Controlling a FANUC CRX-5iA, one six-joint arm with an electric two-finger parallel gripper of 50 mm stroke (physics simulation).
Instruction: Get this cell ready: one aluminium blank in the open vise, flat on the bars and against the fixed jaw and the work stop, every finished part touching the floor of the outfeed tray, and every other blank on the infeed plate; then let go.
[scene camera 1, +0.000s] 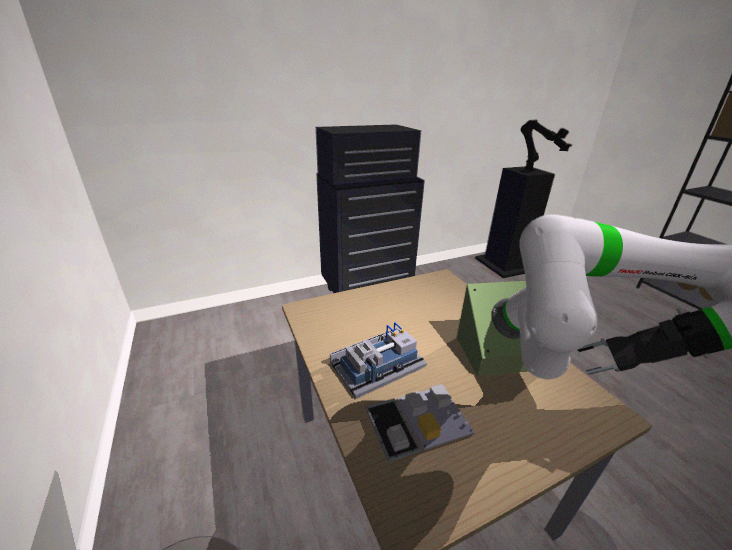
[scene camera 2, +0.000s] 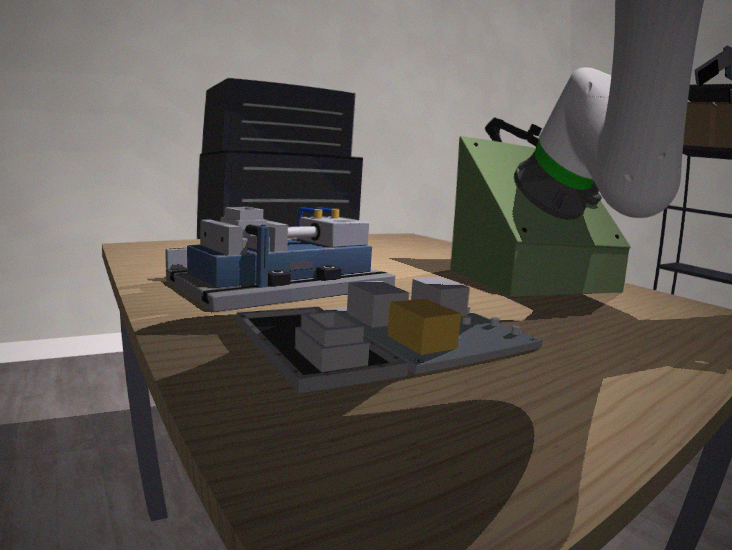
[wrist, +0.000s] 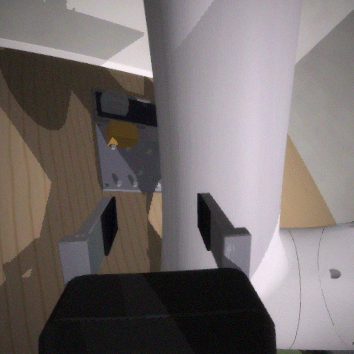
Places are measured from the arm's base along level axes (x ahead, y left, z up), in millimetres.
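Where they show: gripper, between the fingertips: (scene camera 1: 582, 361) (scene camera 2: 713, 87) (wrist: 156, 211); arm's base, origin of its link: (scene camera 1: 511, 318) (scene camera 2: 549, 191).
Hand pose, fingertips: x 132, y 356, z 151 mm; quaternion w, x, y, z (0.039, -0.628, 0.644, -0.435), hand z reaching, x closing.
Things, the pixels of their centre, and the offset from my fingertips. "*": a spot on its surface instead.
- vise, middle of its body: (scene camera 2: 279, 251) (scene camera 1: 378, 354) 338 mm ahead, 466 mm right, 272 mm down
- similar stepped grey finished part, middle of its body: (scene camera 2: 330, 338) (wrist: 114, 101) (scene camera 1: 398, 436) 407 mm ahead, 159 mm right, 298 mm down
- dark outfeed tray, a spot on its surface: (scene camera 2: 269, 331) * 434 mm ahead, 244 mm right, 316 mm down
- infeed plate, middle of its body: (scene camera 2: 430, 328) (wrist: 138, 157) (scene camera 1: 434, 415) 262 mm ahead, 199 mm right, 318 mm down
- yellow block, middle of its body: (scene camera 2: 423, 325) (wrist: 121, 134) (scene camera 1: 428, 426) 308 mm ahead, 157 mm right, 296 mm down
- blue upright post, middle of its body: (scene camera 2: 262, 256) 394 mm ahead, 381 mm right, 263 mm down
The vise (scene camera 1: 395, 359) (scene camera 2: 331, 260) has a blue body. A grey part with a narrower, hollowed top (scene camera 2: 243, 213) sits between its jaws; its underside and contact with the bars are hidden. A similar stepped grey finished part (scene camera 1: 398, 438) (scene camera 2: 332, 341) (wrist: 115, 103) is in the dark outfeed tray (scene camera 2: 269, 331) (wrist: 143, 115), seemingly upright. Two plain grey blanks, one nearer the tray (scene camera 1: 416, 403) (scene camera 2: 377, 303) and one behind (scene camera 1: 440, 395) (scene camera 2: 440, 295), stand on the infeed plate (scene camera 1: 455, 426) (scene camera 2: 497, 345) (wrist: 112, 171). My gripper (scene camera 1: 583, 361) (wrist: 156, 211) is open and empty, far right of them.
A yellow block (scene camera 1: 429, 426) (scene camera 2: 423, 326) (wrist: 122, 134) also stands on the infeed plate. A blue upright post (scene camera 2: 262, 255) is at the vise's near side. The green robot pedestal (scene camera 1: 482, 331) (scene camera 2: 482, 218) stands on the table right of the vise. My white forearm crosses the wrist view.
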